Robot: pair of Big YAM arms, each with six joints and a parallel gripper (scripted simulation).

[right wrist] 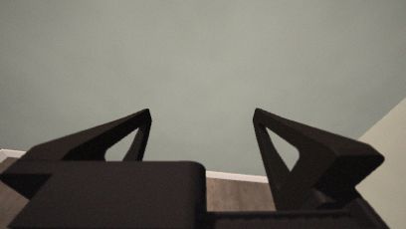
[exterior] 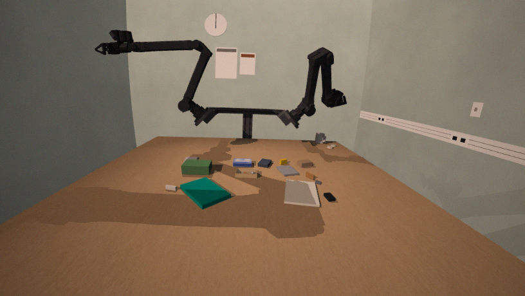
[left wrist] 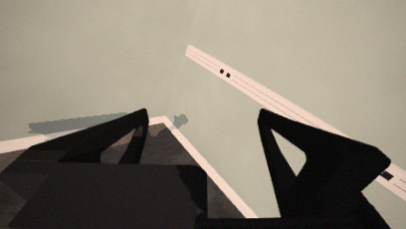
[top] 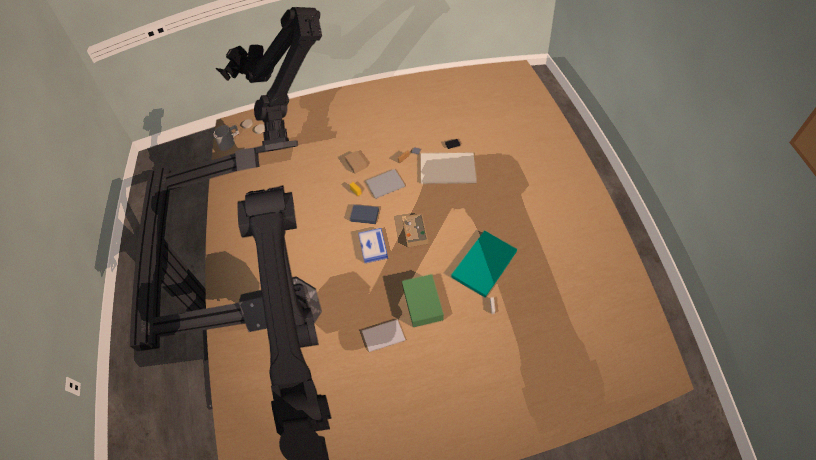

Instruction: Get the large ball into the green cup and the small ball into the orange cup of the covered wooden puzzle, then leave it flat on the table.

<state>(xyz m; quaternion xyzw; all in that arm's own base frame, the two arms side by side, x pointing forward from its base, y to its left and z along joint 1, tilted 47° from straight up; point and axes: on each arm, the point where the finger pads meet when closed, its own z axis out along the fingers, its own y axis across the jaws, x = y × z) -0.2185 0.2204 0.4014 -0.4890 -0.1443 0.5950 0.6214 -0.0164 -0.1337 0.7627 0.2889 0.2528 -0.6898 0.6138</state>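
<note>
The covered wooden puzzle lies 77 cm to the right of my left hand, 59 cm ahead of it and 38 cm below it. Round my left hand: grey pad 54 cm to the right, 53 cm ahead, 38 cm below; then yellow block 54 cm to the right, 43 cm ahead, 37 cm below; then navy block 66 cm to the right, 44 cm ahead, 38 cm below.
</note>
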